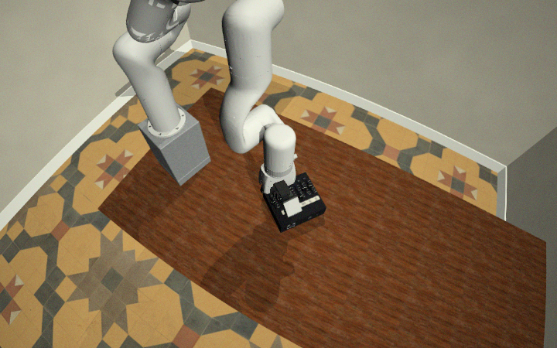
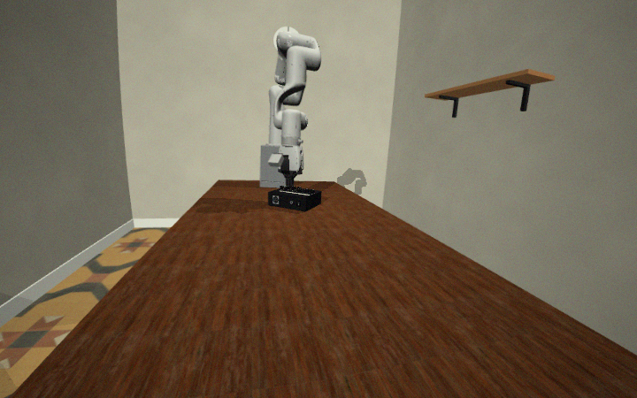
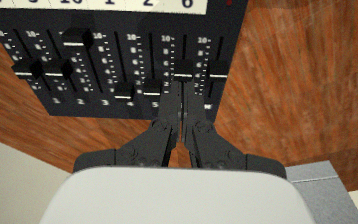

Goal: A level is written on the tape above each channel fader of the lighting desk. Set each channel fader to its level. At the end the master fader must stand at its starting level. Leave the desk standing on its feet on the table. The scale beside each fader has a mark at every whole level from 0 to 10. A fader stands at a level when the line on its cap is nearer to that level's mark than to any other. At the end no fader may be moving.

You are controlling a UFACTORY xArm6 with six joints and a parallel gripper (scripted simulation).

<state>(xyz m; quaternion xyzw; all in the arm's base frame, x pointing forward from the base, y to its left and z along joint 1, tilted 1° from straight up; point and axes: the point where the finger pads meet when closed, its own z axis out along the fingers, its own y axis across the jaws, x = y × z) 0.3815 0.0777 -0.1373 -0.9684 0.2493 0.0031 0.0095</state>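
Right now the channel 6 cap is 2 cm ahead of my hand, 1 cm to the right of it and 1 cm below it. From my hand the other things lie so: master fader cap 3 cm to the right, 1 cm below, 1 cm ahead; channel 4 cap 4 cm to the left, 2 cm ahead, 1 cm below; channel 5 cap 2 cm to the left, 1 cm below, 1 cm ahead.
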